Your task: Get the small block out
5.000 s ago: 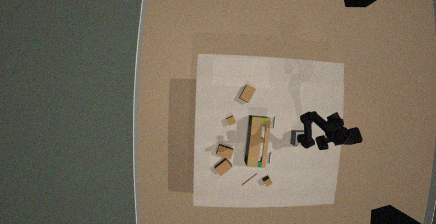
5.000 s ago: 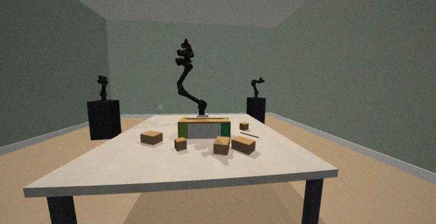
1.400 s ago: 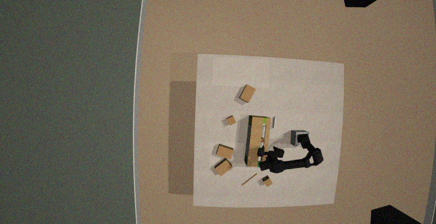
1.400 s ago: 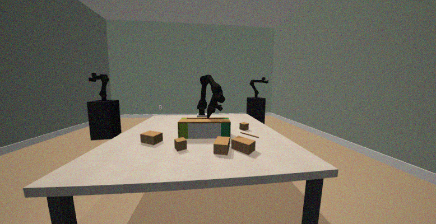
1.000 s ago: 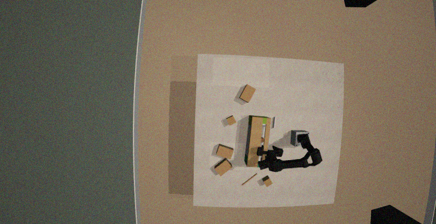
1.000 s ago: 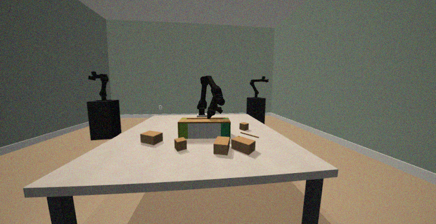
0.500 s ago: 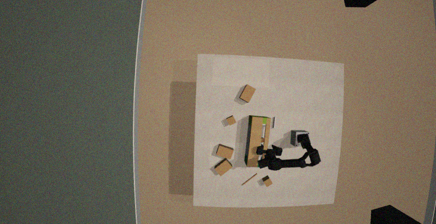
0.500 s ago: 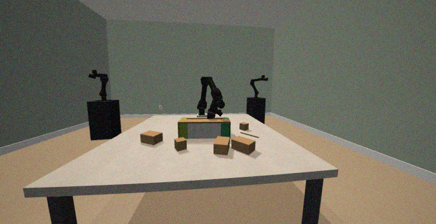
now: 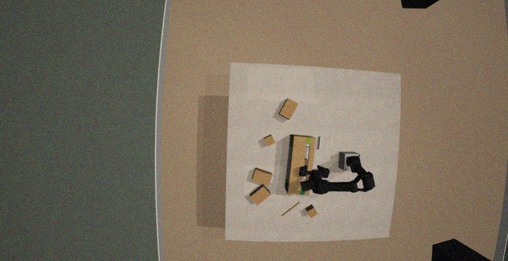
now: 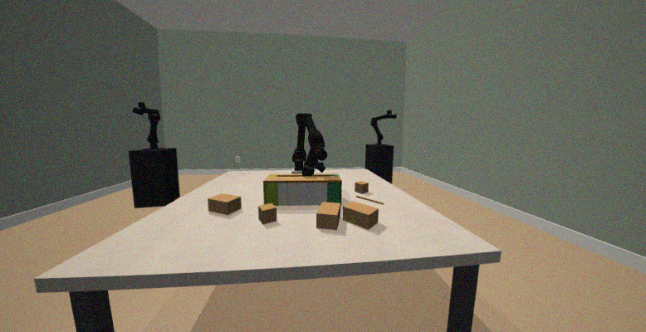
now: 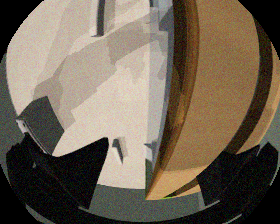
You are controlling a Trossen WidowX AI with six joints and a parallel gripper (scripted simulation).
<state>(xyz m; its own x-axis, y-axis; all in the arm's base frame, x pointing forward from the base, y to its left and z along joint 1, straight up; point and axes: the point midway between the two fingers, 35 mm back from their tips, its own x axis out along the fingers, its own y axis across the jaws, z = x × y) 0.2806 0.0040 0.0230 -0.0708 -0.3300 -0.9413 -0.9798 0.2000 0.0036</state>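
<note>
Right now my gripper tip is 4 cm short of the box and 2 cm above it. Also, from my gripper tip: thin stick (15 cm ahead, 33 cm to the left, 8 cm below).
</note>
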